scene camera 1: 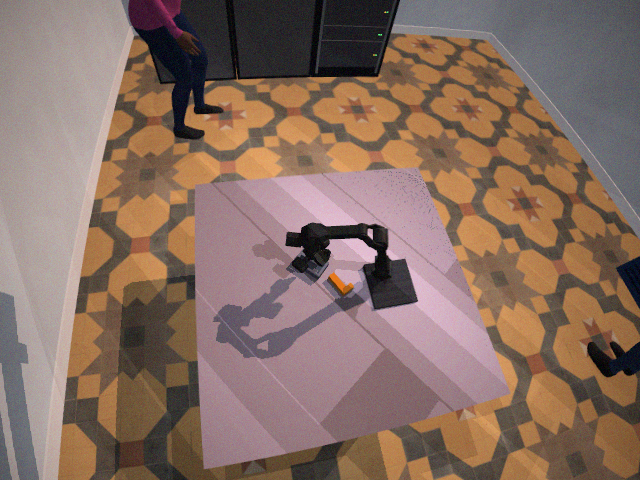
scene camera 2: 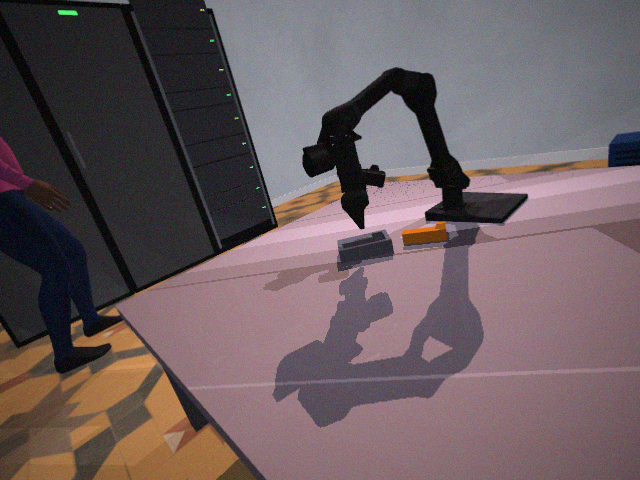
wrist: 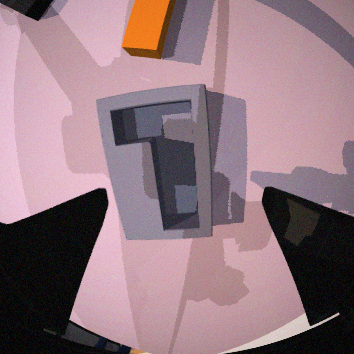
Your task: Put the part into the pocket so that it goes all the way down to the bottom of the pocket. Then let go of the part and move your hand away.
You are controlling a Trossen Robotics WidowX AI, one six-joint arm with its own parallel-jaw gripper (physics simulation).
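Frame: origin at the arm's base, x ahead, y left, z up, level; centimetres.
Where they show: gripper, fingertip midpoint: (scene camera 1: 310,260) (scene camera 2: 361,222) (wrist: 186,195); arm's base, link origin: (scene camera 1: 380,273) (scene camera 2: 452,206).
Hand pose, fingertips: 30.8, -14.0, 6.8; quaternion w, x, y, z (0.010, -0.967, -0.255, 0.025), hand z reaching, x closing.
Note:
Each offset is from my fingertips to the centre of the thing, as dx, dy, dz. "spot": to the spot under its first point. Level surfaces: height alone.
The orange L-shaped part @(-11.3, +11.5, -7.7) (scene camera 1: 340,283) (scene camera 2: 423,235) (wrist: 148,25) lies on the table between the grey block and the arm's base; in the wrist view its top end is cut off by the frame. The grey block @(-1.6, -1.9, -7.4) (scene camera 1: 320,272) (scene camera 2: 366,251) (wrist: 132,190) stands on the table, with an empty L-shaped pocket @(spot: -0.5, -1.1, -8.7) (wrist: 175,162) open upward. My gripper (scene camera 2: 361,227) (wrist: 186,195) is open and empty above the block, pointing down. In the wrist view its fingertips are to the left and right of the block's lower part. In scene camera 1 the arm partly hides the block.
The arm's dark base plate (scene camera 1: 398,291) (scene camera 2: 496,206) stands on the pink table @(dz -9.2) (scene camera 1: 258,403) (scene camera 2: 516,320), beyond the part from the block. Shadows of the arm fall across the table. A person (scene camera 1: 180,67) (scene camera 2: 38,248) stands on the floor by dark cabinets (scene camera 1: 273,36) (scene camera 2: 93,129).

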